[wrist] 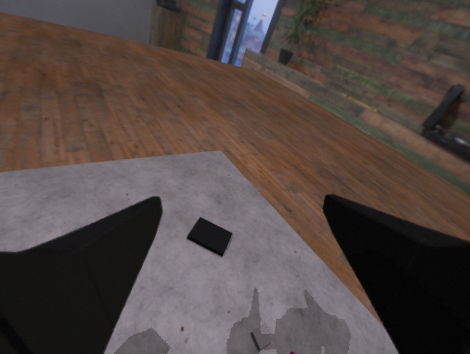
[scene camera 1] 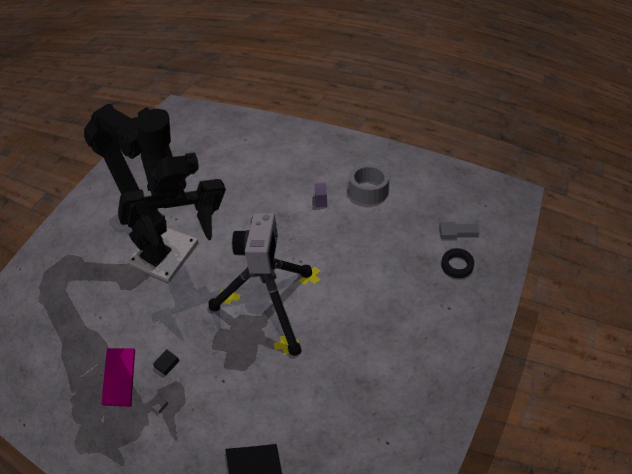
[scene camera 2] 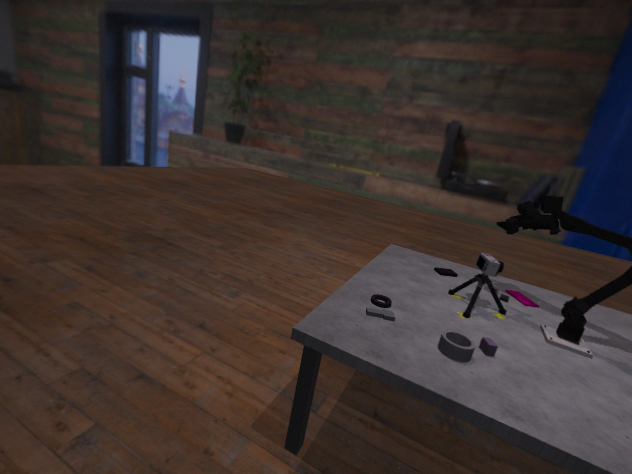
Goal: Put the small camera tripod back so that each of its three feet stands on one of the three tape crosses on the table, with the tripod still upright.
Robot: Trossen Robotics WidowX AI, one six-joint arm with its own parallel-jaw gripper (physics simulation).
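Places are measured from the arm's base along level axes (x left, y back, z up), in metres.
Pixels of known places: gripper, between the fingertips: (wrist: 243,203) (scene camera 1: 184,242) (scene camera 2: 503,220); arm's base, origin of its link: (scene camera 1: 155,253) (scene camera 2: 567,337).
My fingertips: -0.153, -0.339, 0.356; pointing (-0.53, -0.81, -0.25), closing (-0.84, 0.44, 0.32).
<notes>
For each thing: its top centre in the pictures, then the offset to it from my fingertips, as dx, dy, dz. "spot": a spot on its surface instead.
- yellow tape cross, a spot on its surface: (scene camera 1: 230,295) spot: +0.132, +0.071, -0.316
- front cross, centre of its top: (scene camera 1: 286,344) +0.119, -0.075, -0.369
- magenta slab, centre of its top: (scene camera 1: 117,375) (scene camera 2: 521,297) -0.170, +0.178, -0.361
- small black block, centre of its top: (scene camera 1: 165,360) -0.070, +0.108, -0.354
- black slab, centre of its top: (scene camera 1: 253,461) (wrist: 211,234) (scene camera 2: 446,270) -0.157, -0.186, -0.354
- purple block, centre of its top: (scene camera 1: 320,189) (scene camera 2: 490,341) +0.518, +0.095, -0.329
- grey hollow cylinder, centre of its top: (scene camera 1: 369,176) (scene camera 2: 458,339) +0.612, +0.011, -0.321
- grey stepped piece, centre of its top: (scene camera 1: 460,228) (scene camera 2: 380,311) +0.598, -0.255, -0.354
- black ring, centre of its top: (scene camera 1: 458,261) (scene camera 2: 381,299) +0.497, -0.293, -0.354
The small black tripod (scene camera 1: 280,308) (scene camera 2: 474,299) stands upright and carries a light grey camera (scene camera 1: 260,247) (scene camera 2: 489,264). In scene view 1 its left foot (scene camera 1: 213,305) is beside a yellow tape cross (scene camera 1: 231,296). Its front foot (scene camera 1: 294,349) is at the right edge of the front cross (scene camera 1: 281,344). Its right foot (scene camera 1: 305,270) overlaps the upper-left part of another cross (scene camera 1: 311,277). My gripper (scene camera 1: 182,243) (scene camera 2: 504,228) (wrist: 243,203) is open and empty, raised above the table and apart from the tripod. The tripod does not show in the wrist view.
A magenta slab (scene camera 1: 118,377) (scene camera 2: 521,298), small black block (scene camera 1: 166,362) and black slab (scene camera 1: 253,459) (wrist: 210,236) lie on the table. A purple block (scene camera 1: 320,196), grey hollow cylinder (scene camera 1: 368,195), grey stepped piece (scene camera 1: 459,230) and black ring (scene camera 1: 445,263) are beyond the tripod.
</notes>
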